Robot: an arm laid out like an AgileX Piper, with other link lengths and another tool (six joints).
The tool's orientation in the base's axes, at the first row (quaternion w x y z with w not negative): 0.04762, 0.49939, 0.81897, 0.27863
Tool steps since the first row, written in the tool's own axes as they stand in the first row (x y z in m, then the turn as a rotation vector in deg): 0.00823, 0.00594, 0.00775, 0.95, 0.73, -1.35; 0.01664, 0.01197, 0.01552, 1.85, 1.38, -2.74; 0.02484, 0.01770, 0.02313, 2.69, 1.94, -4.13; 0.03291, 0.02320, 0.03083, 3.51, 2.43, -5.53; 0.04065, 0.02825, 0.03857, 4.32, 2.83, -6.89; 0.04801, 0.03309, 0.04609, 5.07, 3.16, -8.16; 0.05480, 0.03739, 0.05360, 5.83, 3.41, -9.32; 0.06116, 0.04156, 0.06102, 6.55, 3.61, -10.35; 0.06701, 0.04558, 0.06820, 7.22, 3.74, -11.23; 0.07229, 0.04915, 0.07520, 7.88, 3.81, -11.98; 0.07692, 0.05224, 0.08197, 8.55, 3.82, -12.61; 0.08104, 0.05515, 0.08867, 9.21, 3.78, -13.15
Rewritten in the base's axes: 0.00337, 0.01217, -0.00187, -0.38, 0.50, 1.69; 0.00674, 0.02454, -0.00367, -0.80, 0.92, 3.37; 0.00991, 0.03656, -0.00554, -1.27, 1.25, 4.99; 0.01300, 0.04842, -0.00762, -1.79, 1.54, 6.57; 0.01591, 0.05987, -0.01003, -2.36, 1.81, 8.08; 0.01876, 0.07083, -0.01243, -2.92, 2.04, 9.46; 0.02147, 0.08113, -0.01522, -3.52, 2.29, 10.72; 0.02426, 0.09097, -0.01808, -4.08, 2.55, 11.83; 0.02709, 0.10024, -0.02091, -4.63, 2.80, 12.77; 0.02979, 0.10880, -0.02394, -5.17, 3.08, 13.56; 0.03234, 0.11654, -0.02714, -5.72, 3.39, 14.23; 0.03499, 0.12377, -0.03048, -6.27, 3.71, 14.80
